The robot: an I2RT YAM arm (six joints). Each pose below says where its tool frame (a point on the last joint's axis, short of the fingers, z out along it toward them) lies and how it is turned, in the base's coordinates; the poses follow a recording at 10 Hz.
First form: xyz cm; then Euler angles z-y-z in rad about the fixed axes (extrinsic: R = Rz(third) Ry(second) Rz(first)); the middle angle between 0 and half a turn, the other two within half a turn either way.
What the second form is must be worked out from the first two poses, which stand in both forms.
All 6 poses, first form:
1: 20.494, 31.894, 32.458, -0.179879, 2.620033, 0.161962
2: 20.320, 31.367, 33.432, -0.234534, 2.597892, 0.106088
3: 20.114, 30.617, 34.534, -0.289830, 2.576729, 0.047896
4: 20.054, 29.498, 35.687, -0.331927, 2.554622, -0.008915
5: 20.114, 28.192, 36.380, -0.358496, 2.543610, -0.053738
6: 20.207, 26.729, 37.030, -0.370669, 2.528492, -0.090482
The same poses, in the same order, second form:
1: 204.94, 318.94, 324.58, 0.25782, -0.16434, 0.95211, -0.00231
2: 203.20, 313.67, 334.32, 0.26796, -0.16326, 0.94934, -0.01723
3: 201.14, 306.17, 345.34, 0.27666, -0.16140, 0.94672, -0.03363
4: 200.54, 294.98, 356.87, 0.28510, -0.15393, 0.94478, -0.04906
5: 201.14, 281.92, 363.80, 0.28832, -0.14506, 0.94456, -0.06028
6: 202.07, 267.29, 370.30, 0.29379, -0.13313, 0.94404, -0.06897
